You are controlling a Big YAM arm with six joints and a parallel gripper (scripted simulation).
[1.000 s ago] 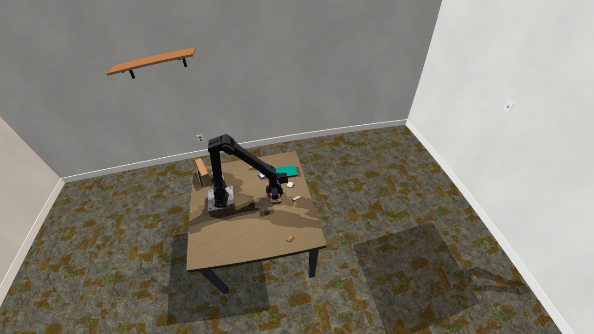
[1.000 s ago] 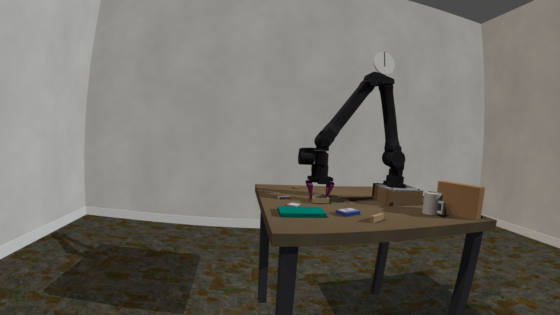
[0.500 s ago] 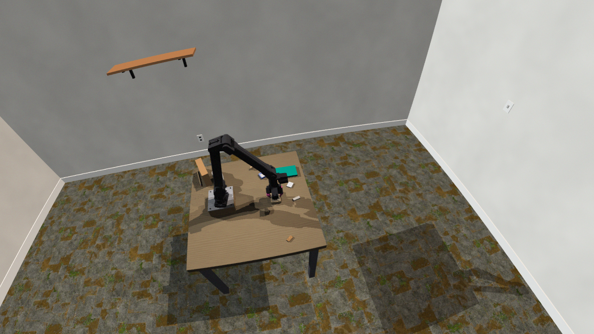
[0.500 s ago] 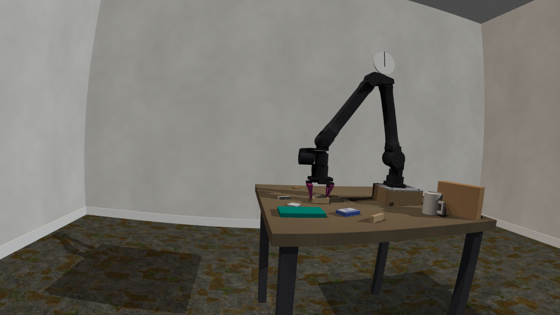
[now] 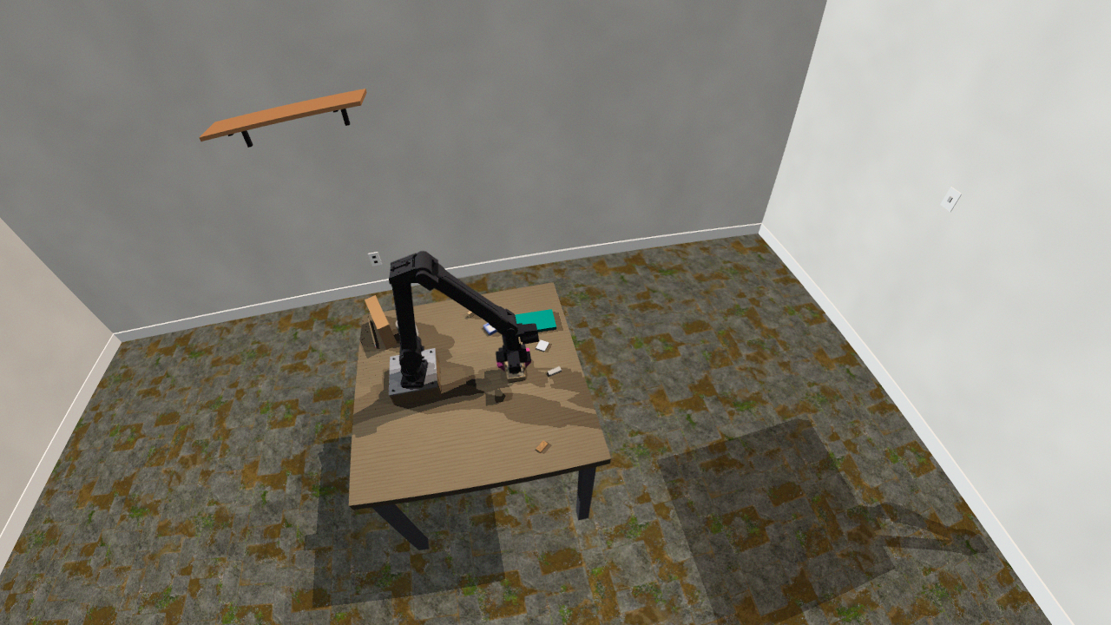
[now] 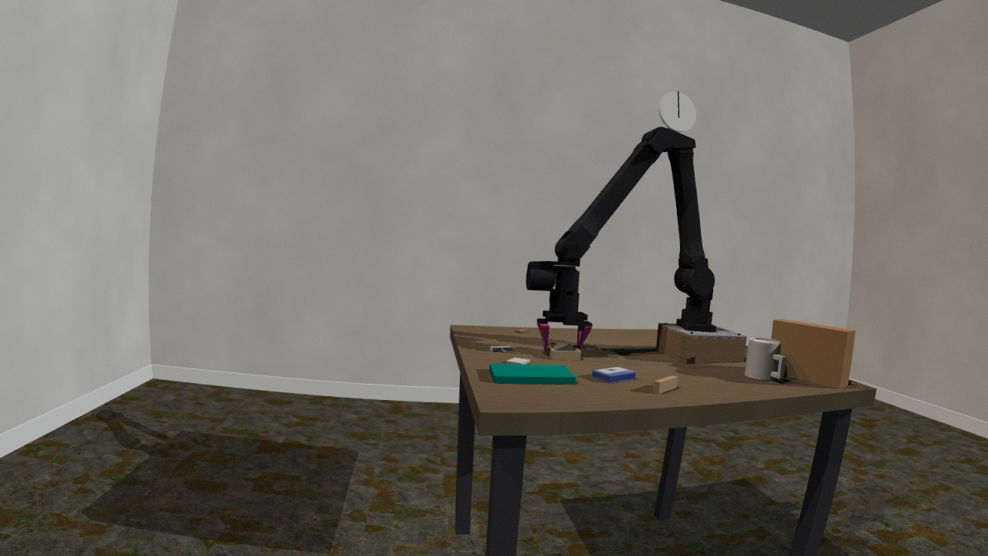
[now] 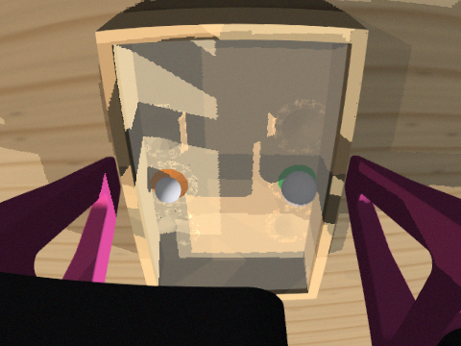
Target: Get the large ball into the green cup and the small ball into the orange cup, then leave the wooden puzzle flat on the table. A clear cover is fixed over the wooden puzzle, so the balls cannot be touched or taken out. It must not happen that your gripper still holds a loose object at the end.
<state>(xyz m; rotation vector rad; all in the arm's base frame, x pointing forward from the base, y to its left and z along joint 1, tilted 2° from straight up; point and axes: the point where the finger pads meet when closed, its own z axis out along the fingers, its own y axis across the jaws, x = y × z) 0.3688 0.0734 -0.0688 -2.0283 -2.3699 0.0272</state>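
Right now my hand is 10 mm above the wooden puzzle. Also, from my hand: white mug (470 mm behind, 190 mm to the left, 30 mm above); wooden block (310 mm to the left, 190 mm behind); teal flat block (240 mm to the left, 80 mm ahead, 10 mm below).
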